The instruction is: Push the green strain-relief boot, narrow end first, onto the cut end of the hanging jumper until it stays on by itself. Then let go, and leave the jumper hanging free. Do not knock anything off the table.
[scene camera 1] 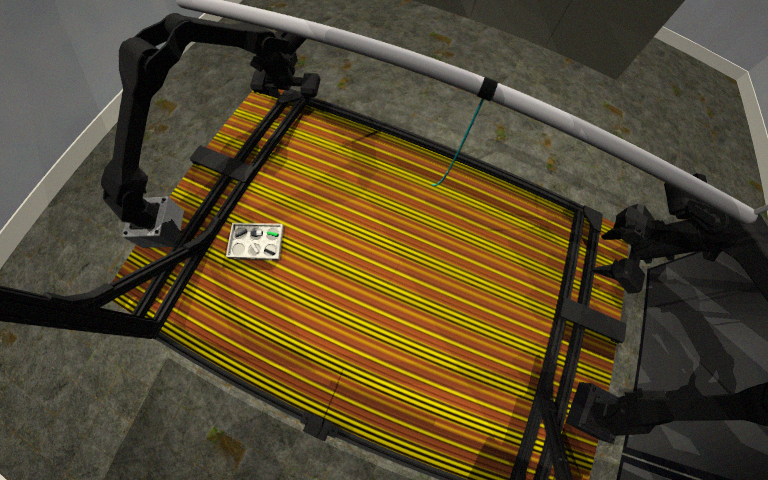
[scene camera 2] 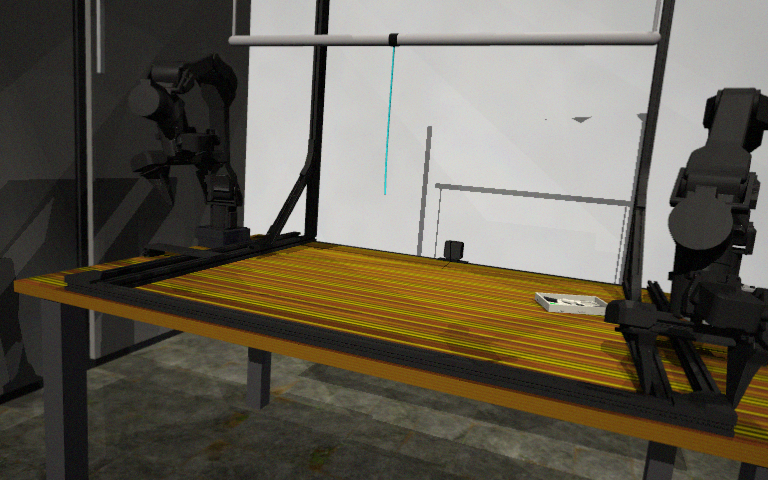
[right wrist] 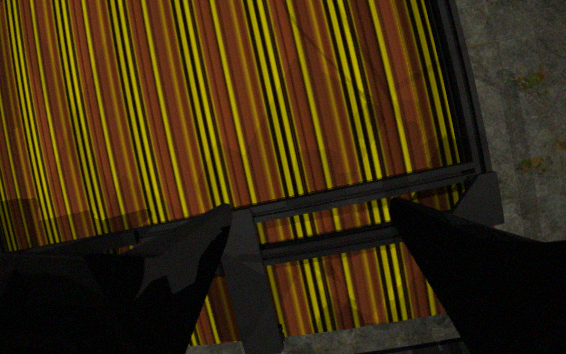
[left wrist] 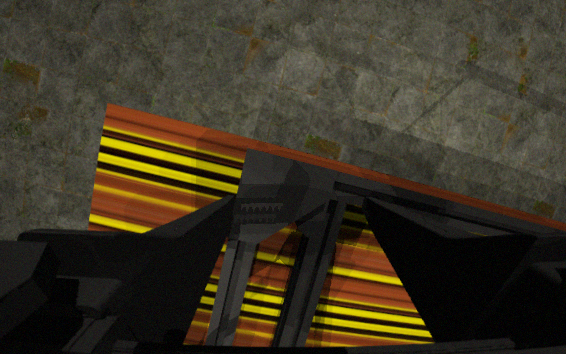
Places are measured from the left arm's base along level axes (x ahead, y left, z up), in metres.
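Pixels of known places: left gripper, between the fingertips: [scene camera 1: 294, 98] [scene camera 2: 688, 401] [left wrist: 299, 202]; right gripper, between the fingertips: [scene camera 1: 597, 253] [scene camera 2: 191, 203] [right wrist: 309, 208]; left arm's base, origin of its link: [scene camera 1: 144, 216]; right arm's base, origin of its link: [scene camera 1: 603, 413] [scene camera 2: 223, 227].
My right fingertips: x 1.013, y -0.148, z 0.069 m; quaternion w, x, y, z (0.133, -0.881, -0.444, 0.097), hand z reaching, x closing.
Note:
Ahead of a thing's pixels: the offset from my right fingertips to its middle. "spot": to the spot under its first point.
The green boot @(dx -0.717, dy +0.121, dz -0.139 m) [scene camera 1: 272, 233] lies in the upper right well of a small white tray @(dx -0.758, dy +0.104, dz -0.139 m) [scene camera 1: 253, 259] [scene camera 2: 577, 311]; which end is narrow is too small to tell. The thin teal jumper @(spot: dx -0.370, dy +0.094, dz +0.240 m) [scene camera 1: 465, 138] [scene camera 2: 389, 121] hangs from a black clamp on the bar, its lower end free above the table. My left gripper [scene camera 1: 284, 90] [left wrist: 299, 202] is open and empty, over the table's upper left corner in scene camera 1, away from the tray. My right gripper [scene camera 1: 599, 253] [scene camera 2: 201, 206] [right wrist: 309, 208] is open and empty at the table's right side in scene camera 1, far from boot and jumper.
The light bar @(spot: dx -0.502, dy +0.150, dz +0.329 m) [scene camera 1: 362, 46] [scene camera 2: 509, 39] runs above the table's far edge in scene camera 1. Dark rails [scene camera 1: 566, 283] cross both table ends, with a crosspiece [right wrist: 250, 280] below my right gripper. Other small parts lie in the tray's wells. A small black box [scene camera 2: 453, 249] stands beyond the table's surface.

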